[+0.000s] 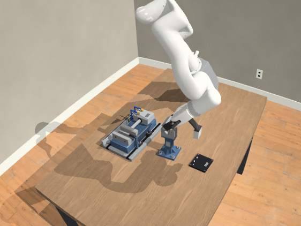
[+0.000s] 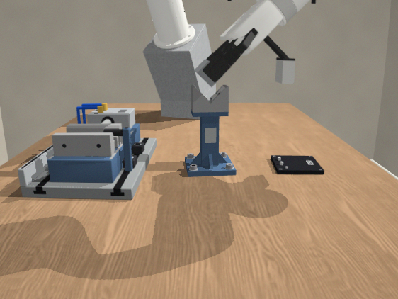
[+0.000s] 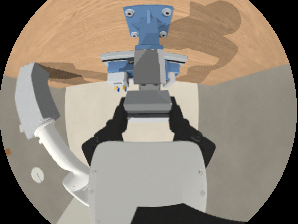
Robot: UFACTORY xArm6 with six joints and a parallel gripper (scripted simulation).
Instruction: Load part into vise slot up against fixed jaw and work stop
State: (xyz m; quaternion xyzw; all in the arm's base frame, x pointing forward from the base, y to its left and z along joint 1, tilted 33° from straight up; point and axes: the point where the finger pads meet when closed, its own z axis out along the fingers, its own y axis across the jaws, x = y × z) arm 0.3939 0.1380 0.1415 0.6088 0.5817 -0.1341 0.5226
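The part is right at my hand. From my hand the other things lie so: blue work stop post: 8 cm ahead, 15 cm to the right, 13 cm below; then black stop rod: 8 cm ahead, 17 cm to the right, 10 cm below; then cylinder rod: 1 cm behind, 22 cm to the right, 12 cm below.
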